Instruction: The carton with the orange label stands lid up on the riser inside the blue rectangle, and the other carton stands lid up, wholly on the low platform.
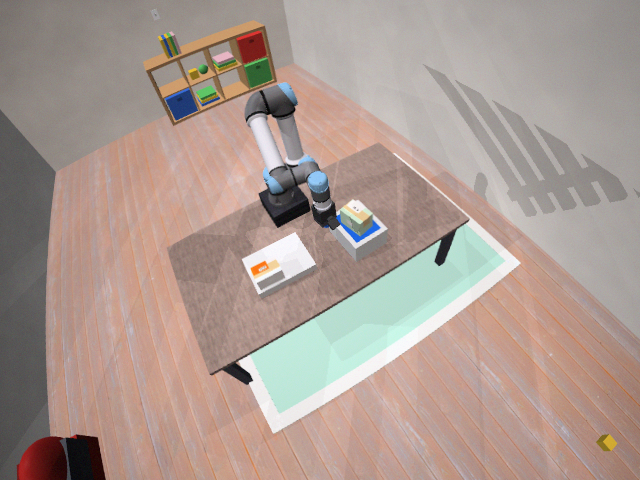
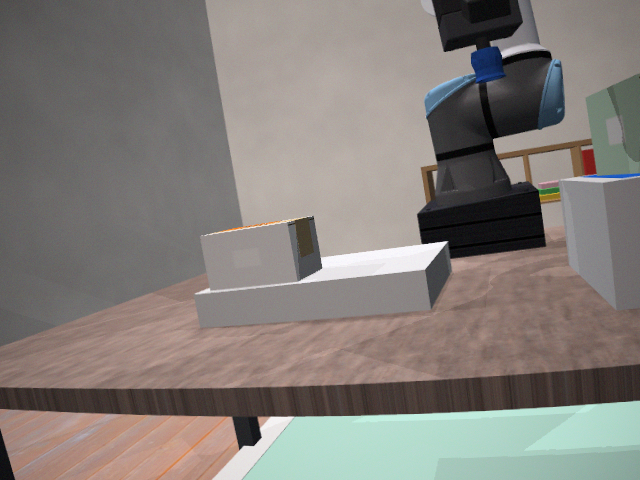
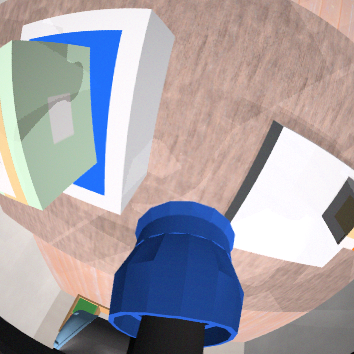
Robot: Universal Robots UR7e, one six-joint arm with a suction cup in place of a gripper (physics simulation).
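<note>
The carton with the orange label (image 1: 270,277) (image 2: 250,260) (image 3: 344,215) is grey-white and stands lid up near the far-left end of the white low platform (image 1: 298,249) (image 2: 361,291) (image 3: 285,200). The other carton (image 1: 354,222) (image 2: 624,126) (image 3: 42,125) is pale green, with tape and a white label on top. It stands lid up on the riser (image 1: 371,244) (image 2: 588,232) (image 3: 145,115), over the blue rectangle (image 1: 357,238) (image 3: 106,110). My gripper (image 1: 326,225) (image 2: 488,64) (image 3: 185,220), a blue suction cup, is open and holds nothing. It hangs above the table beside the riser, apart from both cartons.
The wooden table (image 1: 206,310) (image 2: 310,361) carries the platform and riser. The black robot base (image 1: 284,207) (image 2: 480,222) stands at its back edge. A cube shelf (image 1: 205,48) stands by the wall behind. A yellow cube (image 1: 606,442) lies on the floor.
</note>
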